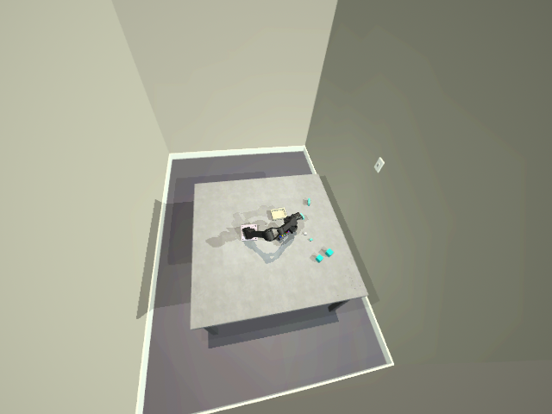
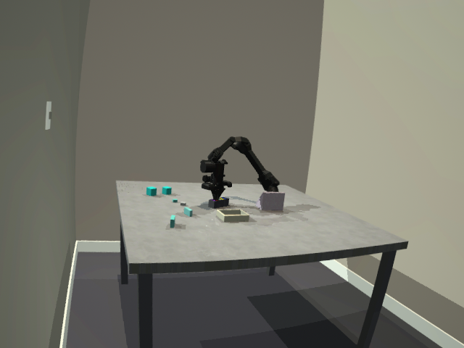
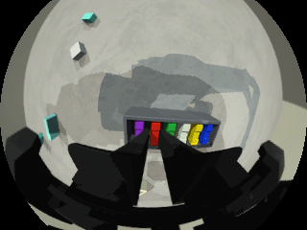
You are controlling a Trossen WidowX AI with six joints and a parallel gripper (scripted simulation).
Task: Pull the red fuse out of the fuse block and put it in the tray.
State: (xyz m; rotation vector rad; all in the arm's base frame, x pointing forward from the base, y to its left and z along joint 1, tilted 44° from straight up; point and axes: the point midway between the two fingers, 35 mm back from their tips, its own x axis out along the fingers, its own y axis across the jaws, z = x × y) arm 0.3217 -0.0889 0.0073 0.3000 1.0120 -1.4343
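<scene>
My gripper tip is 20 cm to the right of the beige tray and 3 cm above it. The rest, counted from my gripper tip: red fuse (1 cm below).
</scene>
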